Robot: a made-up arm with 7 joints. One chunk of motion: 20 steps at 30 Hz.
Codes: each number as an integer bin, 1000 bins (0 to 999) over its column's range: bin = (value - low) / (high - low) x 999, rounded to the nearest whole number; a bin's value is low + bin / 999 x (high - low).
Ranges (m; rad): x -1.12..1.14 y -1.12..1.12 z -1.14..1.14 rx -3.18..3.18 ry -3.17..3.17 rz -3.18..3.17
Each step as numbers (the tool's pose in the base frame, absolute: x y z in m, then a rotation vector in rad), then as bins.
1 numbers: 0.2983 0.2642 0.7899 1.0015 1.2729 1.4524
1 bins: 627 617 846 657 700 729
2 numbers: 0.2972 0.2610 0.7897 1.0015 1.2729 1.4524
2 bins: 626 616 846 657 700 729
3 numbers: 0.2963 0.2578 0.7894 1.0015 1.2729 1.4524
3 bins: 626 614 845 657 700 729
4 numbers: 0.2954 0.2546 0.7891 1.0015 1.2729 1.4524
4 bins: 626 613 845 657 700 729
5 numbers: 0.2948 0.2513 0.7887 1.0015 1.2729 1.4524
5 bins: 625 612 845 657 700 729
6 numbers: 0.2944 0.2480 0.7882 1.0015 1.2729 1.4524
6 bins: 625 610 845 657 700 729
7 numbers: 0.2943 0.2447 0.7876 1.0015 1.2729 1.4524
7 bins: 625 609 845 657 700 729
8 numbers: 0.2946 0.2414 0.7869 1.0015 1.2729 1.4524
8 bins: 625 607 844 657 700 729
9 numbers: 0.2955 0.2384 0.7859 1.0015 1.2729 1.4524
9 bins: 626 606 844 657 700 729
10 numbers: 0.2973 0.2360 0.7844 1.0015 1.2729 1.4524
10 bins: 626 605 843 657 700 729
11 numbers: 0.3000 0.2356 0.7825 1.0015 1.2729 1.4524
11 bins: 628 605 842 657 700 729
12 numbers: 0.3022 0.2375 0.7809 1.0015 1.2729 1.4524
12 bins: 629 605 842 657 700 729
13 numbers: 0.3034 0.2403 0.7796 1.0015 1.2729 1.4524
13 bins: 629 607 841 657 700 729
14 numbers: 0.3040 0.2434 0.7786 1.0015 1.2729 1.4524
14 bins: 629 608 841 657 700 729
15 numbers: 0.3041 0.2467 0.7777 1.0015 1.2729 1.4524
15 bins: 630 610 840 657 700 729
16 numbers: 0.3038 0.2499 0.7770 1.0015 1.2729 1.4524
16 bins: 629 611 840 657 700 729
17 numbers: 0.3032 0.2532 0.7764 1.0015 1.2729 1.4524
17 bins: 629 612 840 657 700 729
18 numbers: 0.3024 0.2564 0.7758 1.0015 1.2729 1.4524
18 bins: 629 614 839 657 700 729
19 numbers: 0.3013 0.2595 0.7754 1.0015 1.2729 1.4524
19 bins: 628 615 839 657 700 729
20 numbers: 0.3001 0.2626 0.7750 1.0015 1.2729 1.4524
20 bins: 628 617 839 657 700 729
